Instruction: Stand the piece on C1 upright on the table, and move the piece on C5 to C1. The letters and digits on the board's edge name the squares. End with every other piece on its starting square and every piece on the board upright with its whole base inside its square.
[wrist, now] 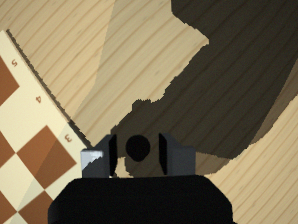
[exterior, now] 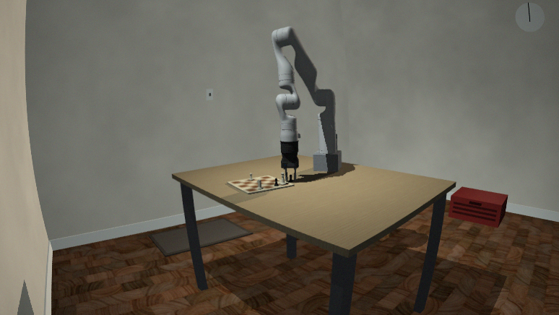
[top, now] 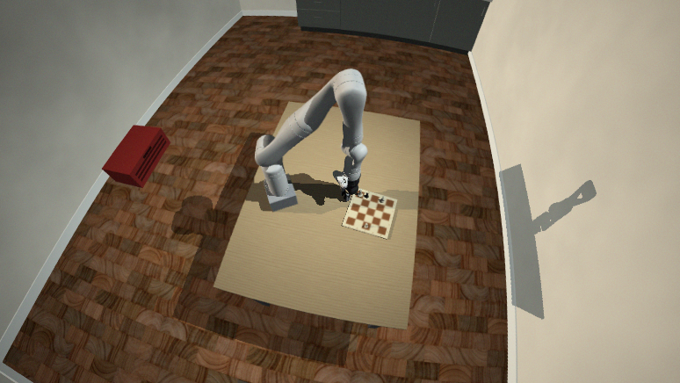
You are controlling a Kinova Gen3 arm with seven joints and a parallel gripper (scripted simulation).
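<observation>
Right now my hand is 120 mm short of the white pawn and 130 mm to the left of it. Also, from my hand: chessboard: 130 mm ahead, 50 mm to the right, 20 mm below.
</observation>
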